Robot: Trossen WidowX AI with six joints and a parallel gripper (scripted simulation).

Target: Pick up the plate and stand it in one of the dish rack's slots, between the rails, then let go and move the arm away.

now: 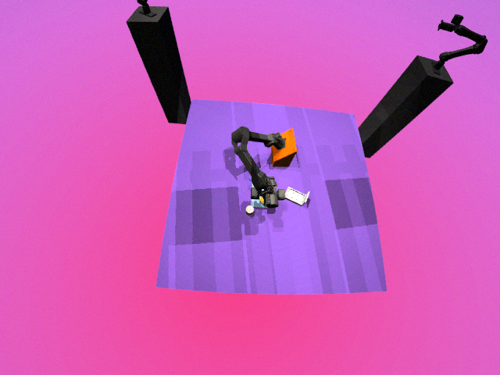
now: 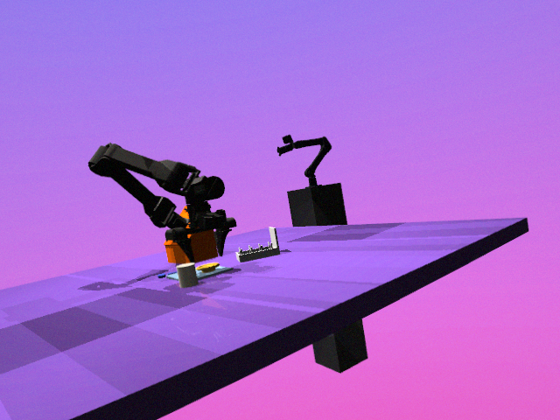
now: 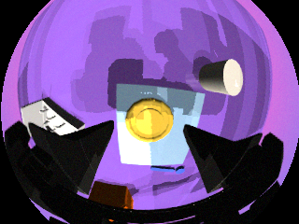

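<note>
My gripper tip is now 20 mm above the plate. The rest, counted from my gripper tip: white cylinder (90 mm to the right, 80 mm ahead, 10 mm below); pale blue mat (30 mm below, 30 mm behind, 20 mm to the right); dish rack (180 mm to the left, 50 mm behind, 10 mm below).
</note>
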